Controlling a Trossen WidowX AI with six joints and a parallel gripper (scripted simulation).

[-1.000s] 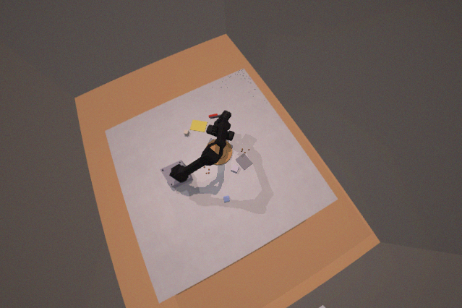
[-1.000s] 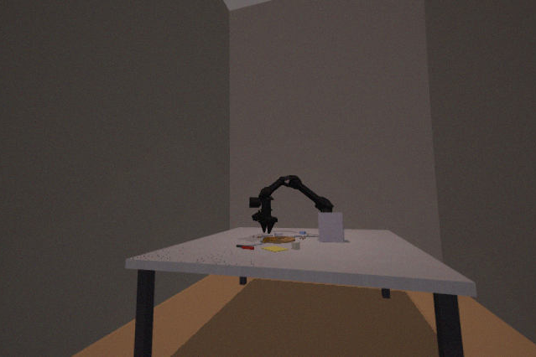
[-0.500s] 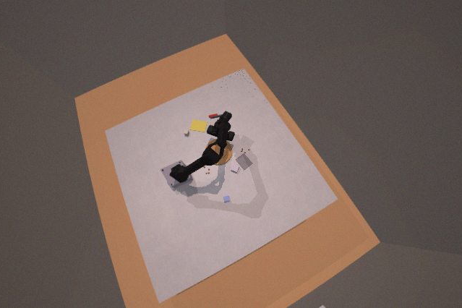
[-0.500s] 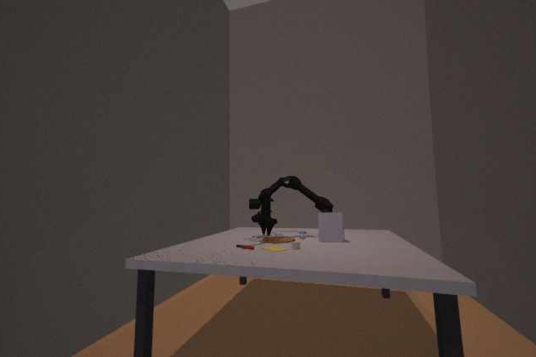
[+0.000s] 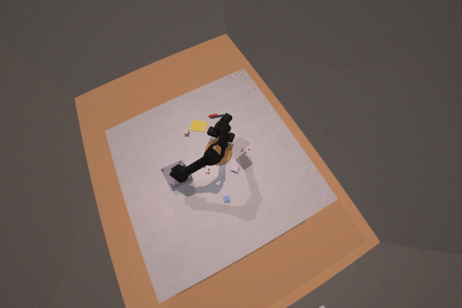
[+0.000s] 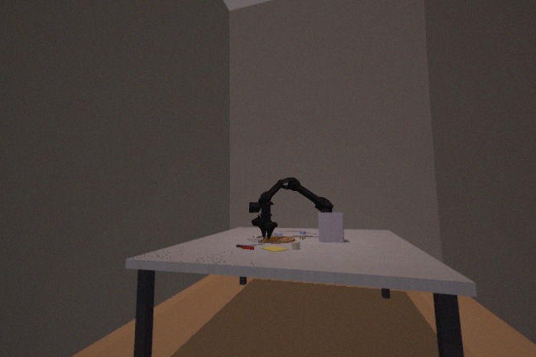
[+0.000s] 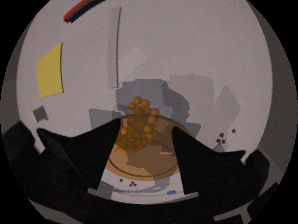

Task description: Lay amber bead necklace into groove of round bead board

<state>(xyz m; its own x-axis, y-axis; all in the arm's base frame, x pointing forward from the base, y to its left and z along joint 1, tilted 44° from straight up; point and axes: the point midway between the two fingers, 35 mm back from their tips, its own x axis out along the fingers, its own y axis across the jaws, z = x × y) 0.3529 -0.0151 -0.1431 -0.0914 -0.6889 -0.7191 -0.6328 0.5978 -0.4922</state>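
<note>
My gripper tip is 70 mm to the left of the round bead board, 70 mm past it and 10 mm above it. From my gripper tip the other things lie so: thin grey bar: 110 mm to the left, 40 mm ahead, 20 mm below; then yellow pad: 200 mm to the left, 90 mm behind, 20 mm below; then red-handled tool: 210 mm to the left, 60 mm ahead, 20 mm below.
</note>
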